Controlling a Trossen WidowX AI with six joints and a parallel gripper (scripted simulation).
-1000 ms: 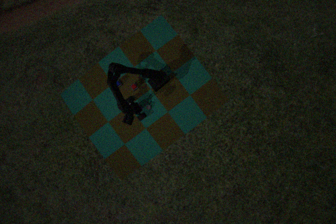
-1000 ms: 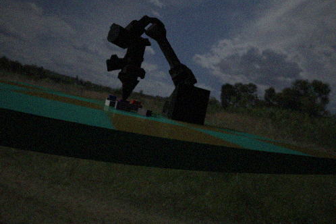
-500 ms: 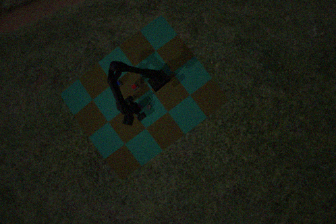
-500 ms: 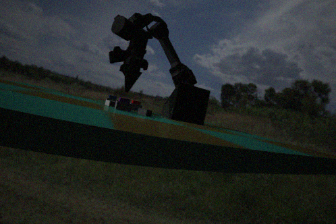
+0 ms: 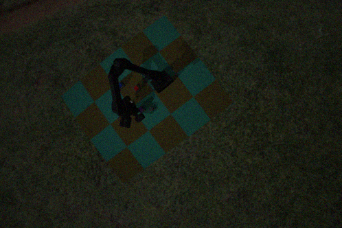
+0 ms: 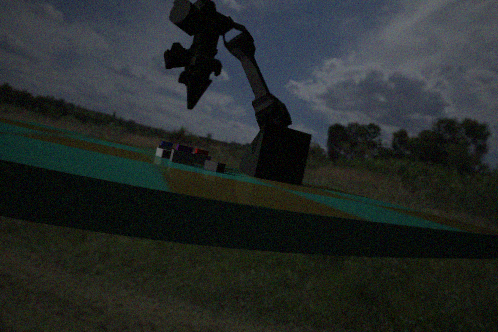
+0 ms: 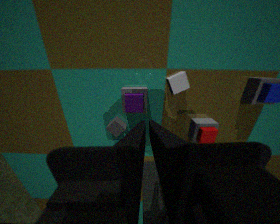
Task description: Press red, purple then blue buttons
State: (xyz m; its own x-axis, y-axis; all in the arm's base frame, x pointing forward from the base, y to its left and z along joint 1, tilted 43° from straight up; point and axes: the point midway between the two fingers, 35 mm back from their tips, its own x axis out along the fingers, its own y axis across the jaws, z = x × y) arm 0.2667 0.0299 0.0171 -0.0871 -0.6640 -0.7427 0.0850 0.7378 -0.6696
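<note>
Now: gripper tip 23 cm to the left of the blue button, 9 cm above it and 1 cm past it. From my gripper tip the other things lie so: white block: 11 cm below, 7 cm to the right, 2 cm ahead; then purple button: 9 cm below, 2 cm to the left; then grey block: 11 cm below, 7 cm to the left, 6 cm behind.
</note>
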